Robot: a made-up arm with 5 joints.
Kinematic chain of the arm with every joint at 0, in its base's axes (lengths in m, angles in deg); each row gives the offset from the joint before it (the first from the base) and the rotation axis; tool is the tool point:
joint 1: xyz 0 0 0.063 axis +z
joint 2: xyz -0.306 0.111 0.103 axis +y
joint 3: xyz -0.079 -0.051 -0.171 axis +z
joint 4: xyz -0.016 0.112 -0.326 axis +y
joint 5: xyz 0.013 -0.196 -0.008 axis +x
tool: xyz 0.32 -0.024 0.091
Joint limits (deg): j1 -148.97..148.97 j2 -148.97..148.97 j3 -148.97..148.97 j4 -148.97..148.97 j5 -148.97..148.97
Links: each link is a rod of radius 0.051 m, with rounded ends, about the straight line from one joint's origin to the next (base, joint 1, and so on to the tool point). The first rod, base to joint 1, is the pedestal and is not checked.
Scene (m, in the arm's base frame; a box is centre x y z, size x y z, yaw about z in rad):
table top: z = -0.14
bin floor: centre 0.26 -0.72 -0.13 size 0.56 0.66 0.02 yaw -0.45
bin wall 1: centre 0.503 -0.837 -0 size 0.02 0.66 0.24 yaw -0.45
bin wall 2: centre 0.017 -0.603 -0 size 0.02 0.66 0.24 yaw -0.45
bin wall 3: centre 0.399 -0.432 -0 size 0.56 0.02 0.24 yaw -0.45
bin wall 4: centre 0.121 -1.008 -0 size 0.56 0.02 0.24 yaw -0.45
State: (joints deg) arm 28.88 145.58 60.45 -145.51 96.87
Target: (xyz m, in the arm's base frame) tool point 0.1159 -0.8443 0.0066
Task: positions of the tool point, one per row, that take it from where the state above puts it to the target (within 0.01 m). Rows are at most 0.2 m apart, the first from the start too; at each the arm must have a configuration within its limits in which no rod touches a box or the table.
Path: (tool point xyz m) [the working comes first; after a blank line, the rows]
Joints at the target: 105.22 103.05 33.63 -13.01 115.58
Straight joint move there: touches bin wall 2.

1: -0.1948 -0.4011 0.3656
2: -0.1837 -0.3862 0.3134
3: -0.1927 -0.3922 0.2710
4: -0.2076 -0.4277 0.2396
5: -0.2114 -0.4937 0.2202
6: -0.1886 -0.5833 0.2135
7: -0.1280 -0.6832 0.2198
8: -0.0253 -0.7761 0.2391
9: 0.1159 -0.8443 0.2709
10: 0.1202 -0.8598 0.1396
11: 0.1159 -0.8443 0.0066

